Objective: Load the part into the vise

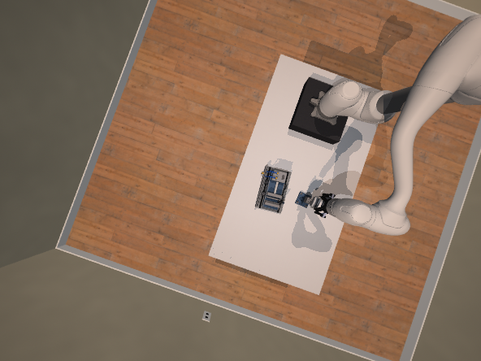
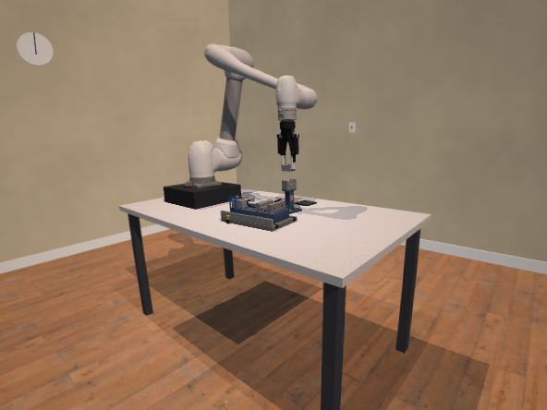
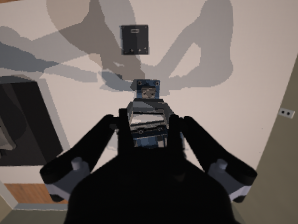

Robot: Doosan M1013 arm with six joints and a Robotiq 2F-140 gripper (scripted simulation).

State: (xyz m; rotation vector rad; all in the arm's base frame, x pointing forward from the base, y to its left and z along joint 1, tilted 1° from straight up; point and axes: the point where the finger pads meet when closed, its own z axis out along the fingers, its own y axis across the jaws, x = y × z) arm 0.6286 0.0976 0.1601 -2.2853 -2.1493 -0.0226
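My gripper is now 220 mm to the left of the vise base, 210 mm above it and 10 mm short of it. The rest, counted from my hand: part (20 mm below).
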